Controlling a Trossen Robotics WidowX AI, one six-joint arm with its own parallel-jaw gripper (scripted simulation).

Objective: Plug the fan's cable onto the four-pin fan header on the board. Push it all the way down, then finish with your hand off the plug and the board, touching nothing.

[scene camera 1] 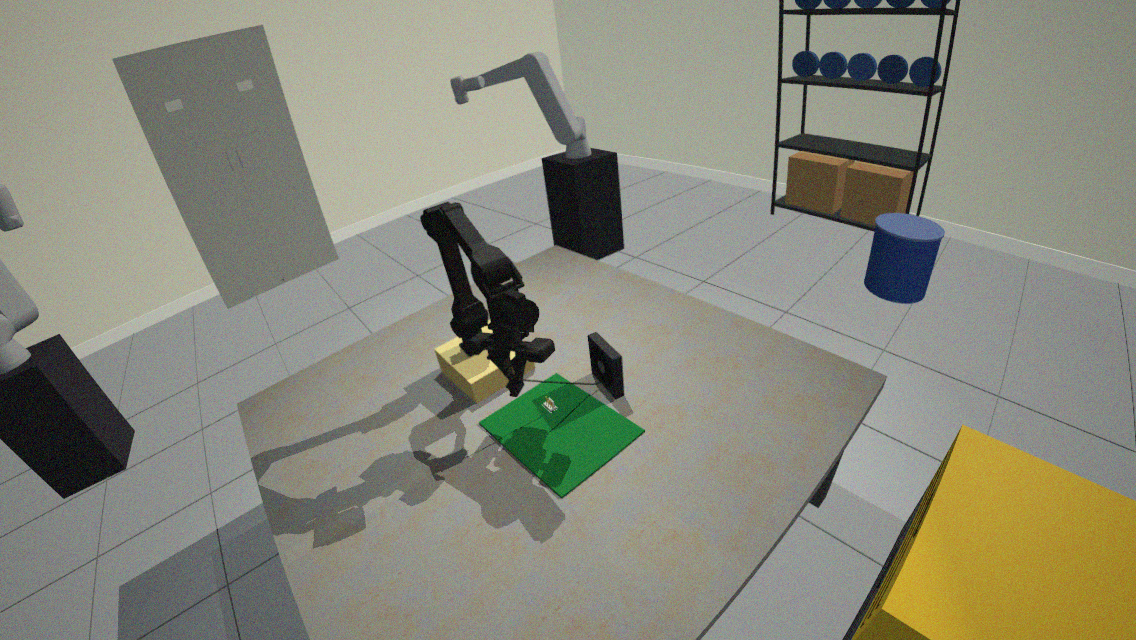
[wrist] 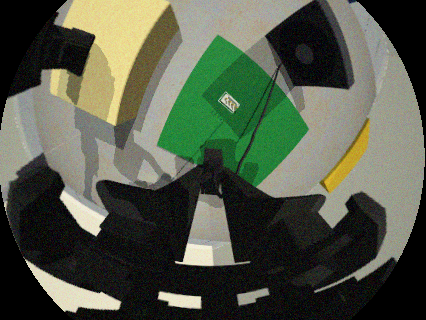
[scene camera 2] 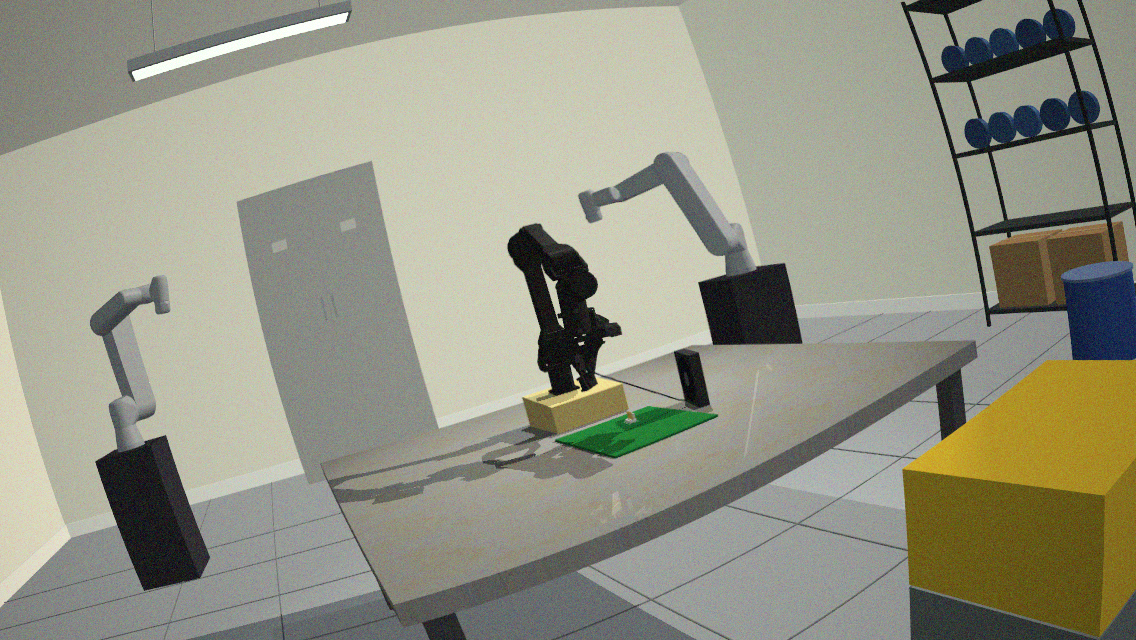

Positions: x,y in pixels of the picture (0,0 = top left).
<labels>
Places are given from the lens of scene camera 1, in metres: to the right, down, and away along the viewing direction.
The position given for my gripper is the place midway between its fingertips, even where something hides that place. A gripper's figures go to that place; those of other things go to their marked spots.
my gripper (scene camera 1: 516,381): -0.11, 0.13, 1.01
black fan (scene camera 1: 606,363): 0.09, 0.10, 1.09
</labels>
